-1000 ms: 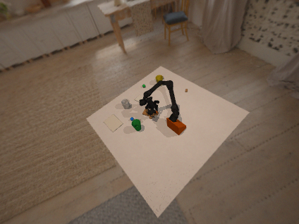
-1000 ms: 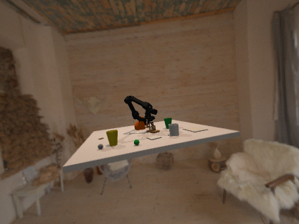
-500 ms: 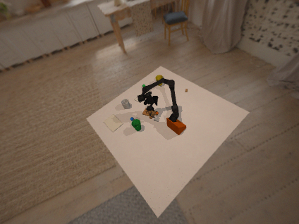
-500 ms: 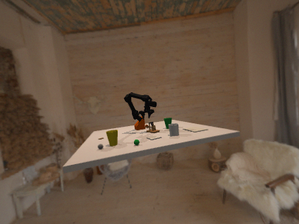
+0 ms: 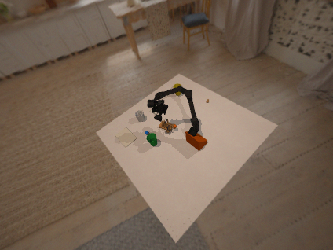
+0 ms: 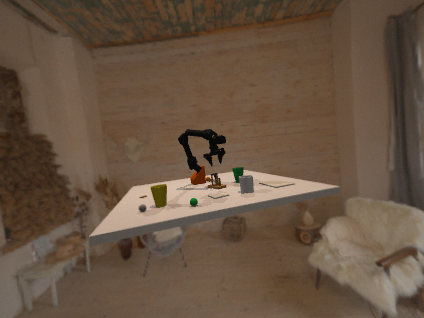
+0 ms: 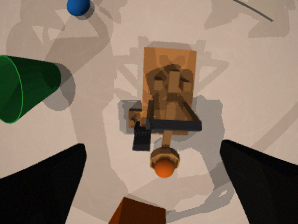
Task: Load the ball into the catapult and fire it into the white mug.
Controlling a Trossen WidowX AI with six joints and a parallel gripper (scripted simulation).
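Now: the orange ball 11 cm below my gripper tip, 9 cm behind it and 6 cm to the right of it. Round my gripper tip: blue ball 18 cm to the left, 15 cm below, 9 cm ahead; then wooden catapult 12 cm below, 3 cm behind, 2 cm to the right; then green mug 20 cm to the left, 14 cm below, 5 cm behind.
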